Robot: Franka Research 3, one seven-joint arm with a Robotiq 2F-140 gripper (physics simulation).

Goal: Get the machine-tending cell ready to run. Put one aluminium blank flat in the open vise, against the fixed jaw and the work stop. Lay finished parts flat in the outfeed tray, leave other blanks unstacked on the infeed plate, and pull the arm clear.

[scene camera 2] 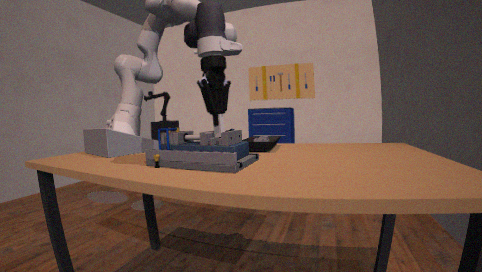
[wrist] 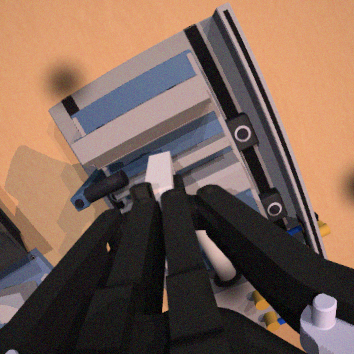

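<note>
My gripper [scene camera 2: 216, 120] [wrist: 163, 169] points down over the vise and is shut on an aluminium blank [scene camera 2: 217, 131] [wrist: 160, 168], a pale block sticking out below the fingertips. The blank hangs upright between the fixed jaw [scene camera 2: 231, 137] [wrist: 145, 120] and the moving jaw [scene camera 2: 206, 138] [wrist: 227, 175]. Whether it touches the vise is hidden. The dark cylindrical work stop [wrist: 107, 186] is just left of it in the wrist view. The black outfeed tray [scene camera 2: 262, 146] [wrist: 9, 245] holds a grey part [scene camera 2: 262, 139]. The blue infeed plate [wrist: 20, 268] shows partly, at lower left.
The vise stands on a grey base [scene camera 2: 192, 159] [wrist: 60, 117] with clamps and a side rail [wrist: 280, 130]. Blue and yellow fittings [wrist: 260, 300] are near its rod [wrist: 217, 257]. A grey box [scene camera 2: 107, 142] and a small black arm [scene camera 2: 164, 102] stand at left in the scene view.
</note>
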